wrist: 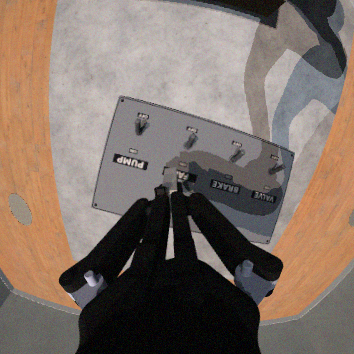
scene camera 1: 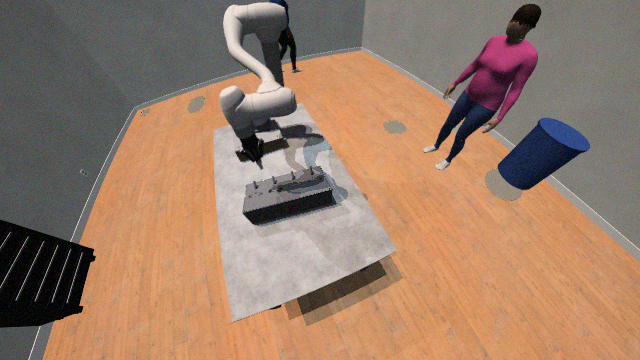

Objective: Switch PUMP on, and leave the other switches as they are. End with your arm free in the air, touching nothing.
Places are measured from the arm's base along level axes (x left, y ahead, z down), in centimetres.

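Pixels of known places: gripper, fingertip midpoint: (wrist: 171, 176) (scene camera 1: 261, 167); arm's base, link origin: (scene camera 1: 260, 126).
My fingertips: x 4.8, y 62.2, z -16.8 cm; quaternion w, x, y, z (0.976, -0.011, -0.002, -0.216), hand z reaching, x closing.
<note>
For each thing: its top centre in the pictures, then the offset to it from my fingertips. Level surfaces: height alone.
- PUMP lever, top centre: (wrist: 135, 127) (scene camera 1: 253, 182) dz +13.8, dx -8.9, dy -2.2 cm
- FAN lever, top centre: (wrist: 190, 142) dz +13.8, dx +3.1, dy -2.8 cm
- BRAKE lever, top centre: (wrist: 240, 158) dz +13.8, dx +15.1, dy -3.4 cm
- VALVE lever, top centre: (wrist: 281, 171) dz +13.8, dx +27.1, dy -4.0 cm
- grey table, surface height: dz +26.4 cm
The grey switch panel (scene camera 1: 287, 212) (wrist: 107, 185) stands on the table, with four levers in a row. The PUMP lever (scene camera 1: 255, 184) (wrist: 141, 125) is leftmost in both views and leans toward its OFF label. The FAN lever (wrist: 190, 140), BRAKE lever (wrist: 237, 154) and VALVE lever (wrist: 276, 168) also lean toward OFF. My gripper (scene camera 1: 260, 165) (wrist: 171, 176) is shut and empty. It hangs in the air on the panel's far side in the scene view, apart from the levers. In the wrist view its fingertips overlap the FAN label and hide part of it.
A low dark-sided box (scene camera 1: 275, 145) stands behind the gripper on the grey table (scene camera 1: 270, 270). A person in pink (scene camera 1: 505, 75) and a blue barrel (scene camera 1: 542, 155) stand on the floor at right. Another person (scene camera 1: 287, 42) is behind the arm. A black slatted structure (scene camera 1: 45, 275) is at left.
</note>
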